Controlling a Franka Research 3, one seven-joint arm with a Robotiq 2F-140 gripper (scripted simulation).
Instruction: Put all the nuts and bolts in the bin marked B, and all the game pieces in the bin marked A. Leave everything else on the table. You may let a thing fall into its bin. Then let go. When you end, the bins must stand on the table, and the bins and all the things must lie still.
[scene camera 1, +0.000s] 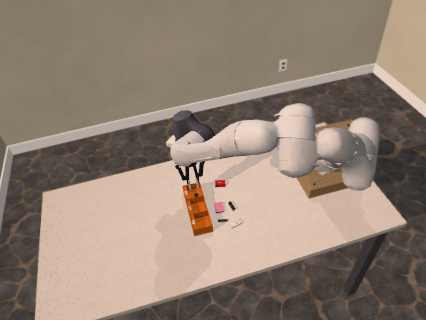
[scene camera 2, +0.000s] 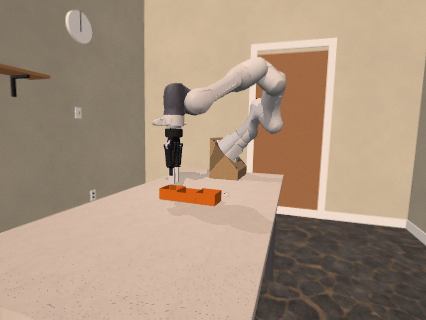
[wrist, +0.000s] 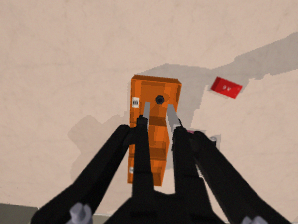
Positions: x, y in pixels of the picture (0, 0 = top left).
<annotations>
orange bin: scene camera 1; scene camera 2 211, 197; wrist
same spot on orange bin: (wrist: 144, 89) = (scene camera 1: 188, 194)
</annotations>
